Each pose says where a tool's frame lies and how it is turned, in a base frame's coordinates. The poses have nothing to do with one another.
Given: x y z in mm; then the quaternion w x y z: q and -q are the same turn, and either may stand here.
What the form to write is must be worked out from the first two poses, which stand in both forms.
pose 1, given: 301 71 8 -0.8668 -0.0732 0.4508 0.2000
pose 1, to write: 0.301 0.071 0.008; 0.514 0.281 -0.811; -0.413 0.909 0.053; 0.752 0.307 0.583
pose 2, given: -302 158 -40 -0.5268 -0.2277 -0.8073 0.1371
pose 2, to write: -0.302 0.158 -0.040; -0.341 0.512 0.788; 0.223 0.859 -0.461; -0.913 0.019 -0.407
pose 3, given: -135 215 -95 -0.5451 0.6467 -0.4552 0.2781
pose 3, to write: -0.135 0.215 -0.095; 0.431 -0.286 0.856; -0.892 0.009 0.452; -0.137 -0.958 -0.251
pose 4, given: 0 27 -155 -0.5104 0.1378 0.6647 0.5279
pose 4, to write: 0.000 0.027 -0.155; -0.441 0.722 -0.533; -0.356 0.405 0.842; 0.824 0.561 0.078
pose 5, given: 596 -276 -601 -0.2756 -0.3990 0.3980 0.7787
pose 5, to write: 0.596 -0.276 -0.601; -0.530 0.112 -0.841; -0.747 -0.531 0.400; -0.402 0.840 0.365
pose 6, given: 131 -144 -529 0.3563 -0.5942 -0.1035 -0.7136
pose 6, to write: 0.131 -0.144 -0.529; -0.040 0.632 0.774; -0.386 -0.725 0.571; 0.922 -0.276 0.272
